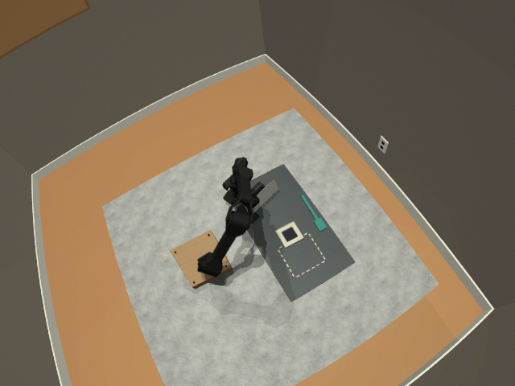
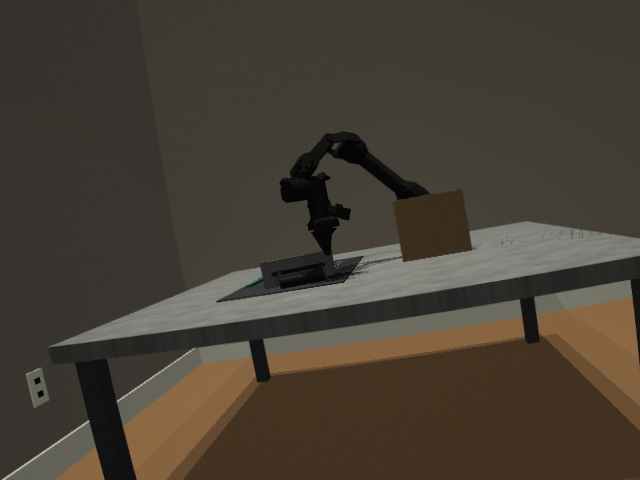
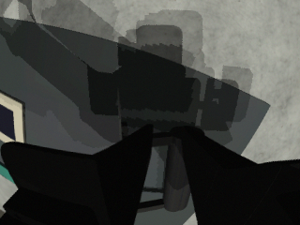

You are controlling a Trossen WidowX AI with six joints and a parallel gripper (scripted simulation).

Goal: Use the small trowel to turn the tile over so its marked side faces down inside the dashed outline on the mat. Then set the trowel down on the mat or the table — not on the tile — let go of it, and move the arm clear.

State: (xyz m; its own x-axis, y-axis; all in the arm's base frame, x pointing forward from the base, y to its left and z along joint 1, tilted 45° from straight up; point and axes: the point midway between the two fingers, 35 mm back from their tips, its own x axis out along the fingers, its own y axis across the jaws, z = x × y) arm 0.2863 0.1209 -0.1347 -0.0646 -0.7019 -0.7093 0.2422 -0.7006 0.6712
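Now: the small trowel 60 mm ahead of my gripper tip, 40 mm below it and 10 mm to the left of it. Round my gripper tip: dark mat (200 mm to the right, 110 mm ahead, 80 mm below); then cream tile (240 mm to the right, 100 mm ahead, 60 mm below); then teal flat tool (250 mm ahead, 230 mm to the right, 60 mm below).
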